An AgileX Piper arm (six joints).
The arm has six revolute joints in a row. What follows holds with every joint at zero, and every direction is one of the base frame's. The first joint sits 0.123 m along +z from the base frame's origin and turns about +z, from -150 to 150 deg. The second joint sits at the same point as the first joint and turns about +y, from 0 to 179.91 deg. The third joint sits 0.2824 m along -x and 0.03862 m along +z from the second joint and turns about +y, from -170 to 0 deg. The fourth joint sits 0.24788 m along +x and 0.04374 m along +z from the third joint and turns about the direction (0.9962, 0, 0.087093), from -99.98 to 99.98 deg. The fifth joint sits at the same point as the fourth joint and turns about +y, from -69.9 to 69.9 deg. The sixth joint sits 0.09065 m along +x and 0.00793 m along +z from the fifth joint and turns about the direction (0.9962, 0, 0.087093), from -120 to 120 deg. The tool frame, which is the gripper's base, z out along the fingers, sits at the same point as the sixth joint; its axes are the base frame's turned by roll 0, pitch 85.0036 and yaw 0 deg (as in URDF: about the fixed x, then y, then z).
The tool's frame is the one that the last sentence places.
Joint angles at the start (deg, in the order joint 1, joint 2, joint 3, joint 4, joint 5, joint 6): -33.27, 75.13, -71.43, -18.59, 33.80, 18.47
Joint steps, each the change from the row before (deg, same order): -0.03, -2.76, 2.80, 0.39, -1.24, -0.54; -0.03, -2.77, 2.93, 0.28, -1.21, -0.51; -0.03, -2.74, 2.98, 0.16, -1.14, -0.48; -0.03, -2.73, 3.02, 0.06, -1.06, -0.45; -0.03, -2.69, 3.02, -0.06, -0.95, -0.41; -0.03, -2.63, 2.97, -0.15, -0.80, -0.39; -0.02, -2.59, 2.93, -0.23, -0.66, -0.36; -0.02, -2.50, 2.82, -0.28, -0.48, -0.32
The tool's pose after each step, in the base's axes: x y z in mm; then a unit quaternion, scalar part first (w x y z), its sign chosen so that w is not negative. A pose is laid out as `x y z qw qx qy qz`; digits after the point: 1 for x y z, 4 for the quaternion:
224.9 -166.1 386.5 0.4609 0.3049 0.8083 -0.2030
214.7 -158.7 384.4 0.4684 0.2993 0.8060 -0.2033
204.6 -151.5 381.2 0.4745 0.2937 0.8043 -0.2043
194.6 -144.4 377.0 0.4796 0.2882 0.8029 -0.2057
184.7 -137.6 371.9 0.4833 0.2827 0.8020 -0.2079
175.0 -131.1 366.1 0.4858 0.2775 0.8017 -0.2104
165.6 -124.8 359.7 0.4871 0.2724 0.8019 -0.2134
156.6 -118.8 352.9 0.4872 0.2678 0.8026 -0.2164

